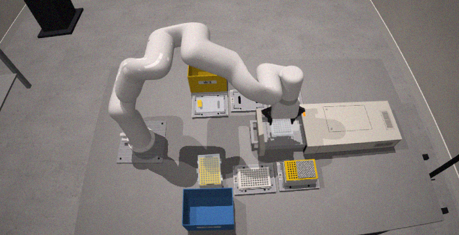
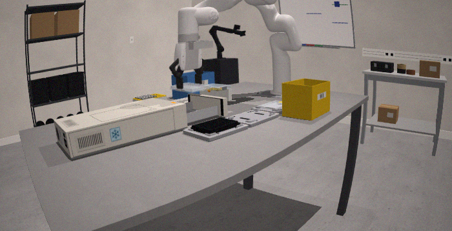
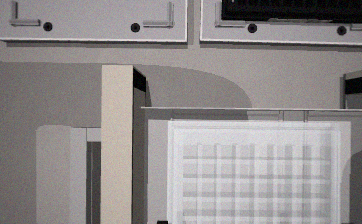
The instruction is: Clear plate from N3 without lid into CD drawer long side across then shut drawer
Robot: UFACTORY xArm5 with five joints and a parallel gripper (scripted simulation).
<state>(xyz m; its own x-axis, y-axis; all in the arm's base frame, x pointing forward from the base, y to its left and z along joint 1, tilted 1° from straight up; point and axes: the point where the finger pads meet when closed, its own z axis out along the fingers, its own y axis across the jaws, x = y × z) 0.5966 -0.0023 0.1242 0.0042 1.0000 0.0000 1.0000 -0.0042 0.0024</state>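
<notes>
Right now my hand is 90 mm above the drawer and 30 mm short of it. Round my hand: clear plate (10 mm below); cooler (180 mm ahead, 90 mm below); yellow tip box (200 mm to the right, 70 mm below, 50 mm ahead).
</notes>
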